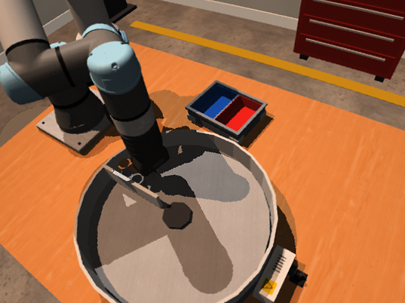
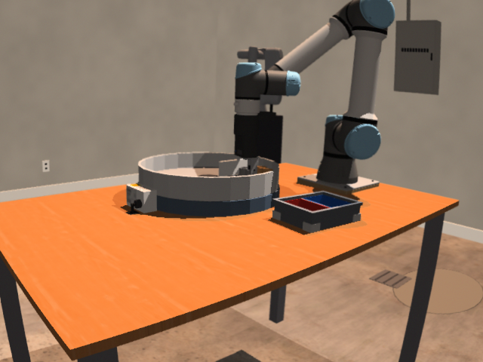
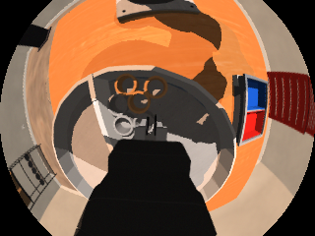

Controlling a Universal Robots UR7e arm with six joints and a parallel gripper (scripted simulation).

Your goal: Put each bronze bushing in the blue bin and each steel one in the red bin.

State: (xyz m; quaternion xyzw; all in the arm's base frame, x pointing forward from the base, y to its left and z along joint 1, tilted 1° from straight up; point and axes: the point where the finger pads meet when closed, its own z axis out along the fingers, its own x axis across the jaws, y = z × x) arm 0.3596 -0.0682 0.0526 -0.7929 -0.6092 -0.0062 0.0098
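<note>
My hand is 40 mm short of the bin, 290 mm to the right of it and 50 mm above it. From my hand the other things lie so: turntable 120 mm ahead, 60 mm to the right, 20 mm below.
</note>
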